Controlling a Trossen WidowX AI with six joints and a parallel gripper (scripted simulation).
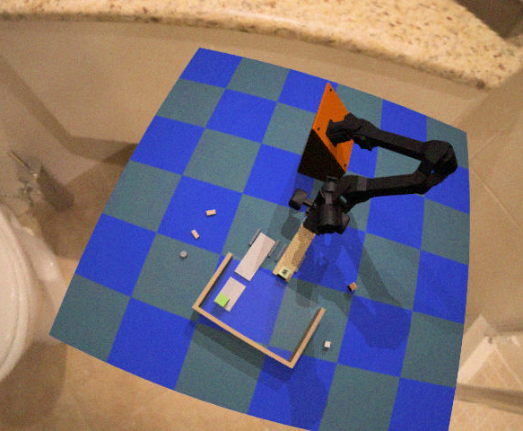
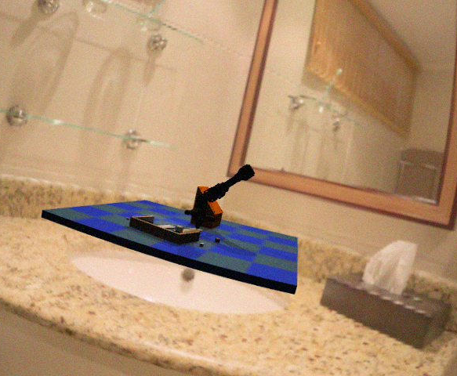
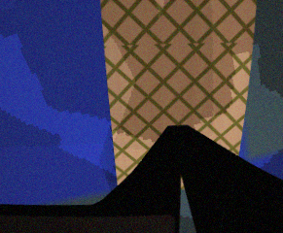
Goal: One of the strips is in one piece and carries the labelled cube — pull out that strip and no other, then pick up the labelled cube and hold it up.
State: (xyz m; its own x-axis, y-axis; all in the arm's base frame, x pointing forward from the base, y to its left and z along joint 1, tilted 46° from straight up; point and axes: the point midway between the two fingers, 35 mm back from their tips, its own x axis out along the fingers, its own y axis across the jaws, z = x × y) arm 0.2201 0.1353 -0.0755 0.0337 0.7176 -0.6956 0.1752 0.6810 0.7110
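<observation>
Now: gripper tip 9 cm short of the lattice strip and 2 cm to the left of it. Also, from my gripper tip: grey peg (25 cm ahead, 34 cm to the right).
</observation>
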